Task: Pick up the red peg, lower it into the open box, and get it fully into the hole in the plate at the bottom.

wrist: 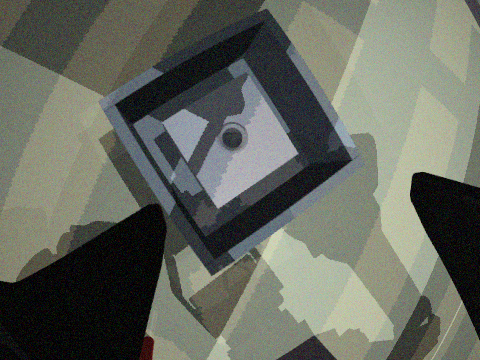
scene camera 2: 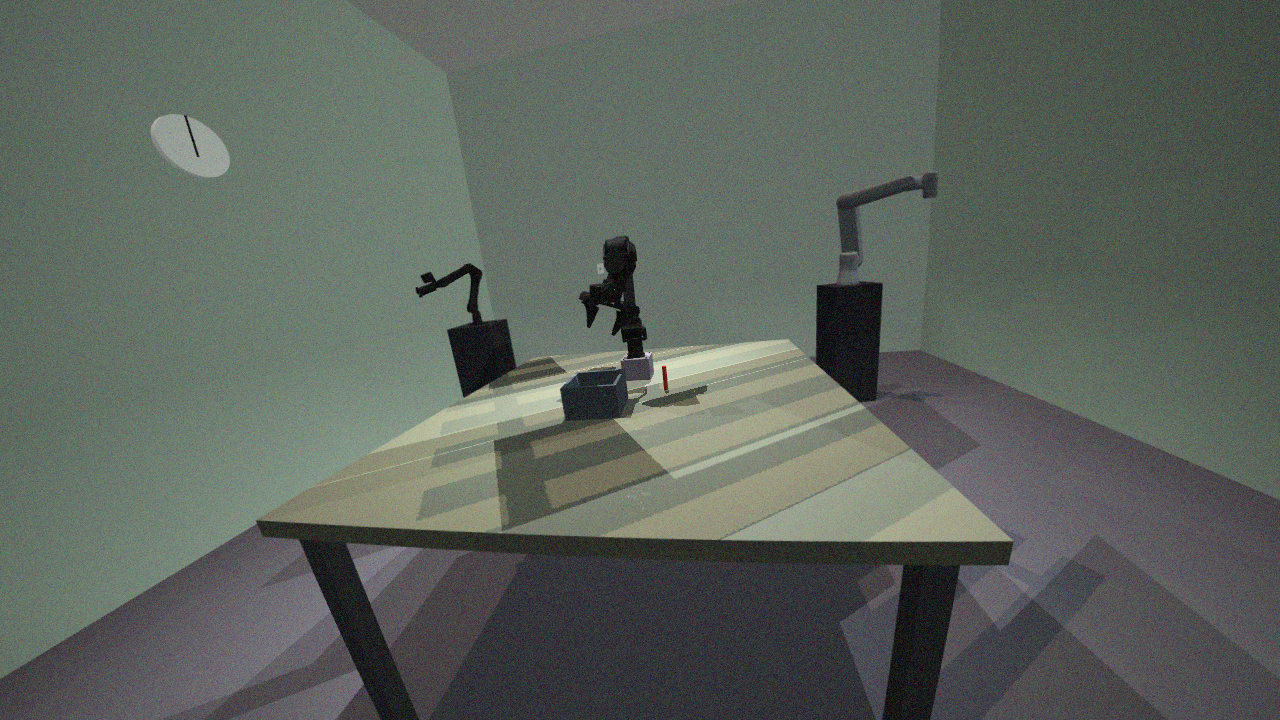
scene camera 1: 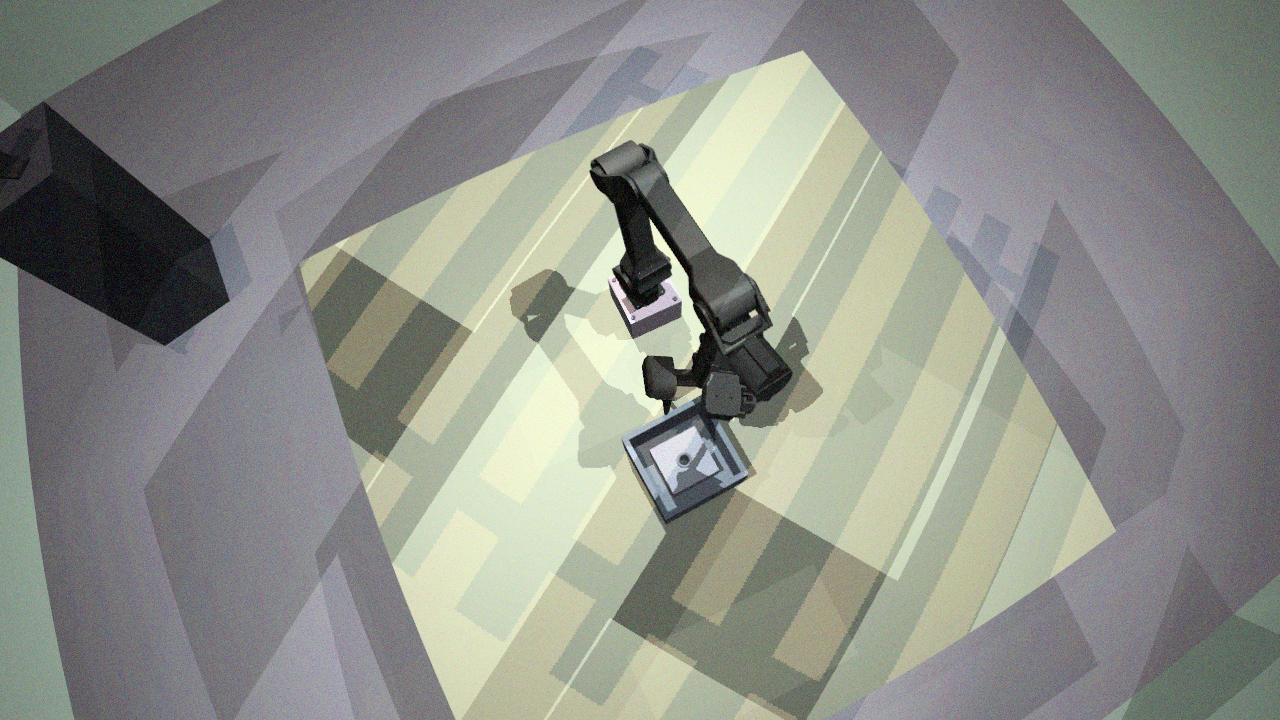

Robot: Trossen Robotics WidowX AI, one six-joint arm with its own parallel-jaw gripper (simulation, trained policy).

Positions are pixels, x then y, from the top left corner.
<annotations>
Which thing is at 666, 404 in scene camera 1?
My gripper.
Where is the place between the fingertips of my gripper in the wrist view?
At 292, 201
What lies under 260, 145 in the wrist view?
A pale plate.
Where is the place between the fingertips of my gripper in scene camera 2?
600, 331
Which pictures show the pale plate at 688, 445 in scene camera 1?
The wrist view and scene camera 1 only.
</annotations>
